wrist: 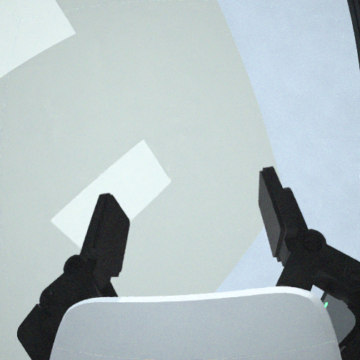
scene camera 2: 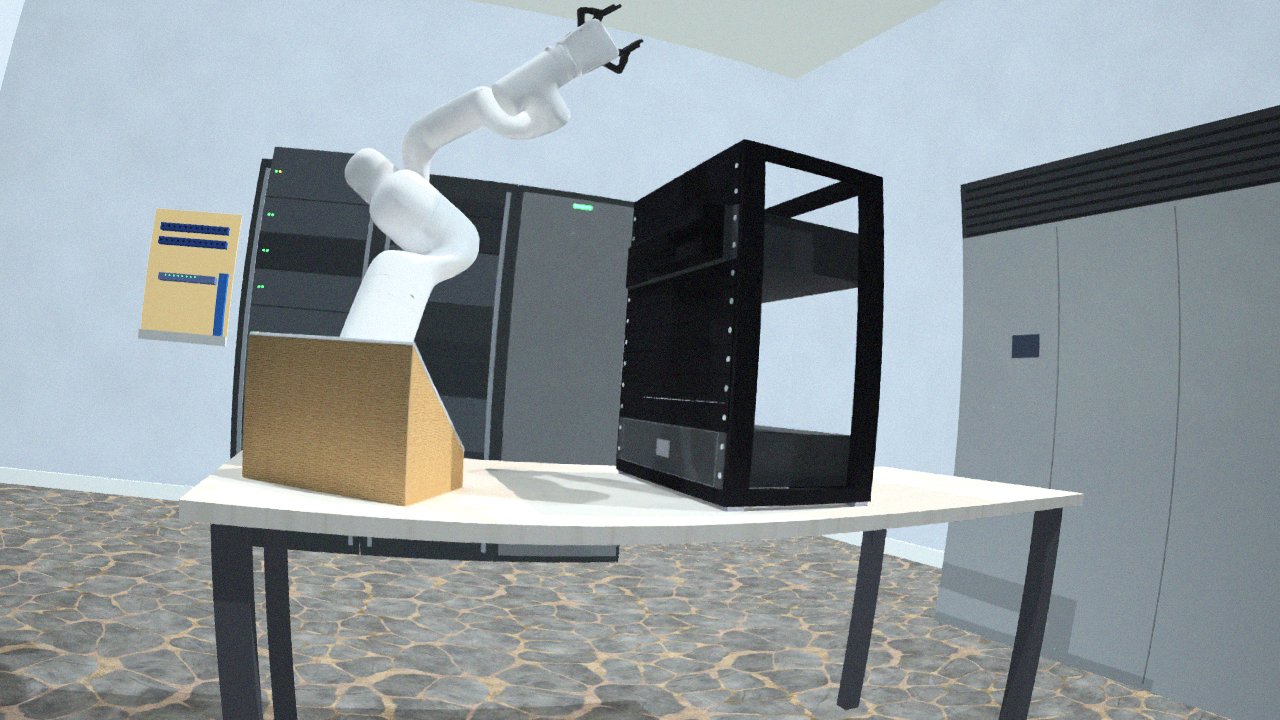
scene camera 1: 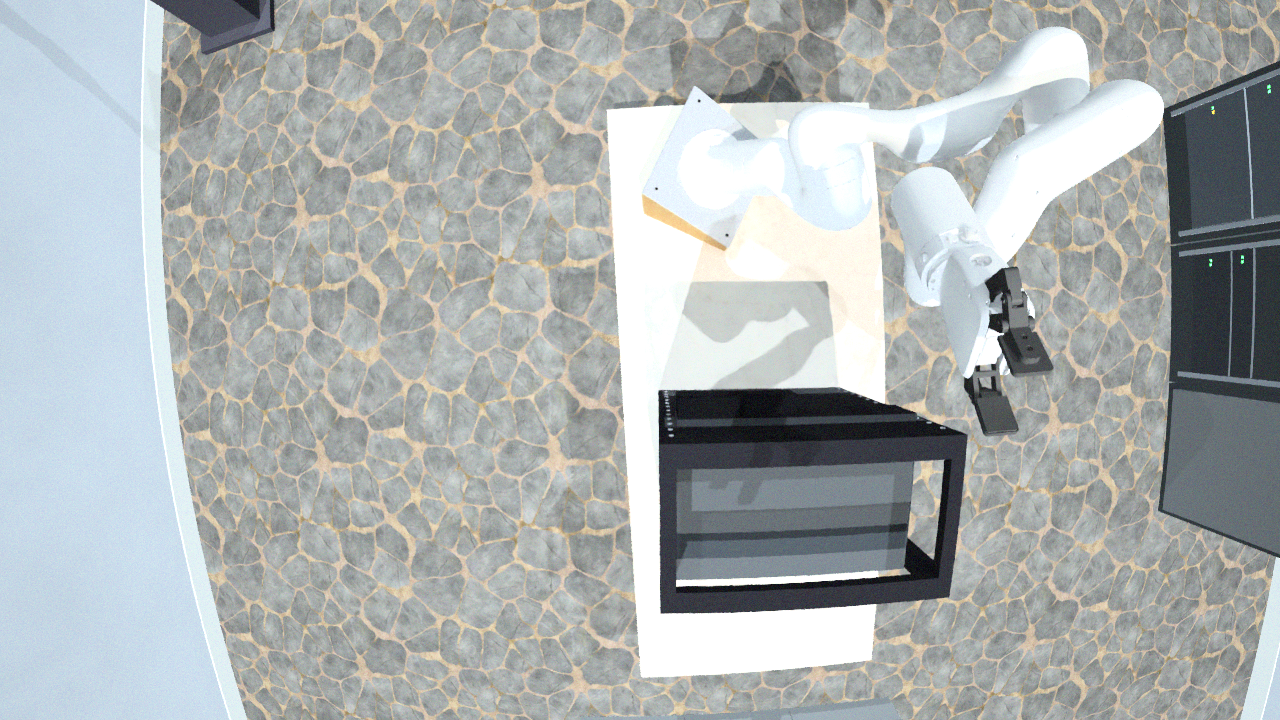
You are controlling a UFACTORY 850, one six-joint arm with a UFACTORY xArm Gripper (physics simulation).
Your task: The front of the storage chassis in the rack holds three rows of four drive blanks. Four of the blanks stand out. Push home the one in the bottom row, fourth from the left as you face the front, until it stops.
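The black rack [scene camera 1: 805, 450] [scene camera 2: 744, 358] stands upright on the table. In scene camera 2 a dark chassis body [scene camera 2: 805, 259] shows in its upper part through the open side. The chassis front is in dark shade and seen at a steep slant, so the drive blanks, and which of them stand out, cannot be made out. My gripper [scene camera 1: 1015, 389] [scene camera 2: 631, 24] [wrist: 186, 196] is open and empty. It is held high, above the rack's top level in scene camera 2, with its fingers tilted upward. The wrist view looks at the ceiling and wall; the rack's front does not show there.
A white table [scene camera 1: 751, 640] [scene camera 2: 537, 528] carries the rack and the arm's wooden wedge base [scene camera 2: 326, 416]. Low in the rack is a grey unit [scene camera 2: 693, 454] with a light label. Dark server cabinets [scene camera 1: 1221, 313] [scene camera 2: 568, 322] stand behind. Grey cabinets [scene camera 2: 1109, 402] stand at the right in scene camera 2.
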